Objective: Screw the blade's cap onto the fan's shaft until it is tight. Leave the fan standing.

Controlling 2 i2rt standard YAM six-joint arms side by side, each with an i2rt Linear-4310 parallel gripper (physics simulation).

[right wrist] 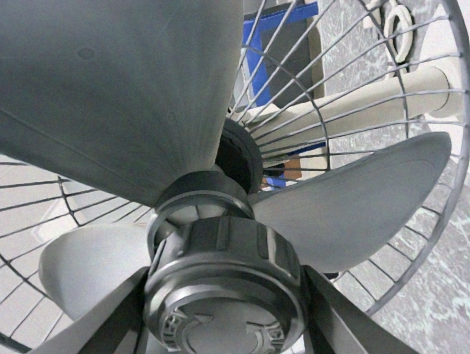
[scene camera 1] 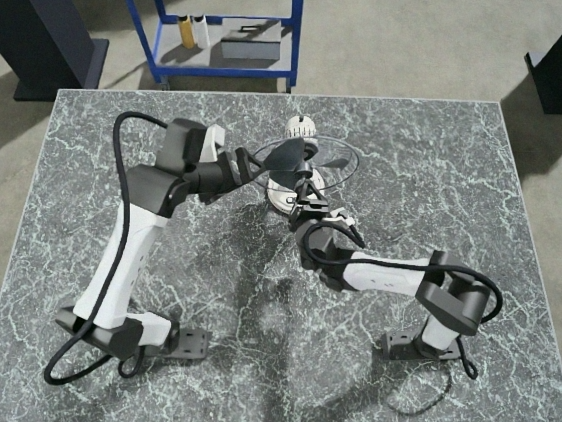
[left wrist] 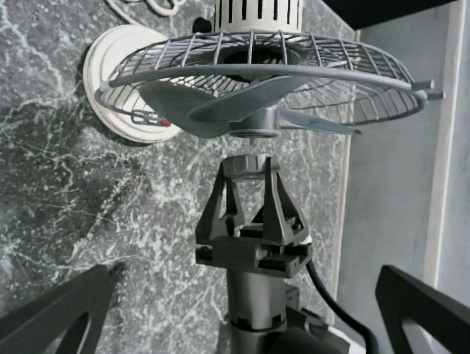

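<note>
The white fan point(scene camera 1: 301, 126) point(left wrist: 257, 14) stands upright, its cage partly covered by the grey blade point(scene camera 1: 285, 159) point(left wrist: 235, 104) point(right wrist: 120, 95). The shaft's tip point(left wrist: 253, 142) shows below the blade's hub in the left wrist view. My right gripper point(scene camera 1: 304, 184) point(left wrist: 247, 158) point(right wrist: 226, 279) is shut on the grey ribbed cap point(left wrist: 247, 167) point(right wrist: 225, 270). The cap is in front of the hub, with a small gap between them in the left wrist view. My left gripper point(scene camera 1: 261, 167) is open and empty, beside the blade's left side in the scene view.
The wire cage point(scene camera 1: 358, 161) point(left wrist: 250, 71) point(right wrist: 461, 65) surrounds the blade closely. The fan's round base point(scene camera 1: 274, 199) point(left wrist: 95, 70) stands on the marbled table point(scene camera 1: 225, 280). A white cord point(left wrist: 167, 10) lies behind the fan. A blue cart point(scene camera 1: 225, 73) with bottles and a box stands beyond the table.
</note>
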